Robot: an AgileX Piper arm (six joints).
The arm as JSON. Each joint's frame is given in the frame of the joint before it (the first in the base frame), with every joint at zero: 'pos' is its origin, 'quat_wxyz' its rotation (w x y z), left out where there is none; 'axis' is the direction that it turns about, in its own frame. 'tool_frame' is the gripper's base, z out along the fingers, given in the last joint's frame.
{
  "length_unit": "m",
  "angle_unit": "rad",
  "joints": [
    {
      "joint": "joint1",
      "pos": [
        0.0,
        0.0,
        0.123
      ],
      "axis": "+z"
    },
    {
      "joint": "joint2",
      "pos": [
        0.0,
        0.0,
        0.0
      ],
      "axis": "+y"
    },
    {
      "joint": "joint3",
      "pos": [
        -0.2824,
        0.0,
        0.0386
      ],
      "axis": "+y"
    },
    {
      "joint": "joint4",
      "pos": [
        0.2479,
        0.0,
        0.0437
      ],
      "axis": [
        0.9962,
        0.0,
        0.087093
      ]
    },
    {
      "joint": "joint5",
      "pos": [
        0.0,
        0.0,
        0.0
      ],
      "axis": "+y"
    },
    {
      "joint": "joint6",
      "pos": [
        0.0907,
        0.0,
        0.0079
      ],
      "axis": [
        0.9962,
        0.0,
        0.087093
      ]
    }
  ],
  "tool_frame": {
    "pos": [
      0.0,
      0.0,
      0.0
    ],
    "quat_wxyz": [
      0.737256,
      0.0,
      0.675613,
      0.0
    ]
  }
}
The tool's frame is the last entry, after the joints.
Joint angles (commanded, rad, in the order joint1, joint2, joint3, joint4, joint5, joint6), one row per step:
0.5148 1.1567 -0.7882 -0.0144 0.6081 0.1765
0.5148 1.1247 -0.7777 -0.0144 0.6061 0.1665
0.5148 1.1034 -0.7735 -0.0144 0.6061 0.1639
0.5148 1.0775 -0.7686 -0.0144 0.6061 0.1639
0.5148 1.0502 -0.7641 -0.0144 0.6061 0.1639
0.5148 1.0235 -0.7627 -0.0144 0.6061 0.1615
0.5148 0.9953 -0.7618 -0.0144 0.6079 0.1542
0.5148 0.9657 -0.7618 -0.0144 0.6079 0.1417
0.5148 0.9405 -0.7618 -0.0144 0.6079 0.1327
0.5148 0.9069 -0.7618 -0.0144 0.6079 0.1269
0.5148 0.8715 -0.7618 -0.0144 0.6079 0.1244
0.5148 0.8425 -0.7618 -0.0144 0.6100 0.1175
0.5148 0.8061 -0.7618 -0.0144 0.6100 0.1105
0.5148 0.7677 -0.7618 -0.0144 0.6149 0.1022
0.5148 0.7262 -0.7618 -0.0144 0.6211 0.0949
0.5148 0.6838 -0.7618 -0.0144 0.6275 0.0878
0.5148 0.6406 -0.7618 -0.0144 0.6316 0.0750
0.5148 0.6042 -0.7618 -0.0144 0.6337 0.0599
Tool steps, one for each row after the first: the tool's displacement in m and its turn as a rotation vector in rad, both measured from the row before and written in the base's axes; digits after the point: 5 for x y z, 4 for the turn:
-0.00531 -0.00300 0.00404 0.0060 -0.0235 0.0077
-0.00338 -0.00191 0.00335 0.0069 -0.0157 0.0020
-0.00415 -0.00235 0.00402 0.0103 -0.0183 0.0000
-0.00438 -0.00248 0.00430 0.0112 -0.0198 0.0000
-0.00413 -0.00234 0.00500 0.0110 -0.0228 0.0017
-0.00453 -0.00257 0.00521 0.0079 -0.0247 0.0050
-0.00473 -0.00268 0.00573 0.0065 -0.0302 0.0084
-0.00414 -0.00234 0.00475 0.0064 -0.0252 0.0059
-0.00568 -0.00321 0.00614 0.0126 -0.0314 0.0037
-0.00618 -0.00349 0.00623 0.0157 -0.0318 0.0015
-0.00529 -0.00300 0.00476 0.0083 -0.0261 0.0040
-0.00670 -0.00379 0.00592 0.0128 -0.0345 0.0039
-0.00746 -0.00422 0.00555 0.0103 -0.0326 0.0043
-0.00828 -0.00469 0.00554 0.0118 -0.0338 0.0035
-0.00865 -0.00490 0.00524 0.0122 -0.0344 0.0032
-0.00890 -0.00504 0.00509 0.0091 -0.0396 0.0054
-0.00760 -0.00430 0.00405 0.0048 -0.0366 0.0059

